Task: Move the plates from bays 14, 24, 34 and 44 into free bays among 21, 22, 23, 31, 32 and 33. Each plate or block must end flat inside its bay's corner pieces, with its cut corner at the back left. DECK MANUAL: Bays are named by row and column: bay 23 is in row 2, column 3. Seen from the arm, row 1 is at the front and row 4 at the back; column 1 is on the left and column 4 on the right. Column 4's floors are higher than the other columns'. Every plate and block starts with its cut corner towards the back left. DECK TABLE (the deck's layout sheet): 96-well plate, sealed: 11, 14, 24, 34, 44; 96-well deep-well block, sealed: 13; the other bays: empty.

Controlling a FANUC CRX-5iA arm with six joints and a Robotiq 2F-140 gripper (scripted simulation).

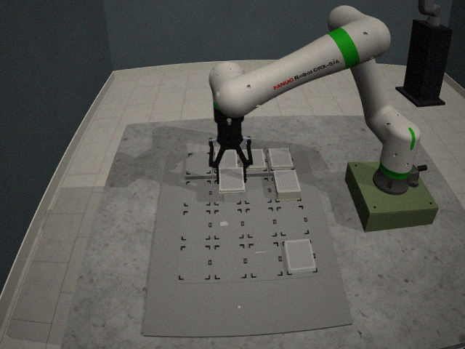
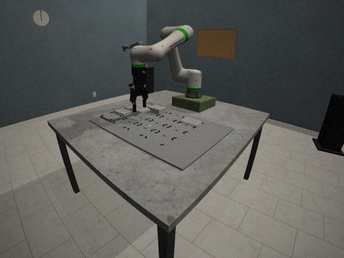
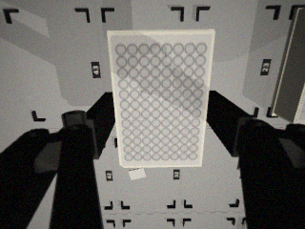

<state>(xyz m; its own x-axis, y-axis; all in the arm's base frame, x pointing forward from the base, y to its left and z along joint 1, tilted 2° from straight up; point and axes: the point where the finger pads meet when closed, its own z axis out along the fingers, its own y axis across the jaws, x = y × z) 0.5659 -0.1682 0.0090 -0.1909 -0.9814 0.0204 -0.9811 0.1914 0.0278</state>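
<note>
Right now my hand is 280 mm to the right of the white pointed piece, 90 mm above it and 30 mm past it. From my hand the other things lie so: sealed deep-well block (200 mm behind, 80 mm below, 10 mm to the left).
</note>
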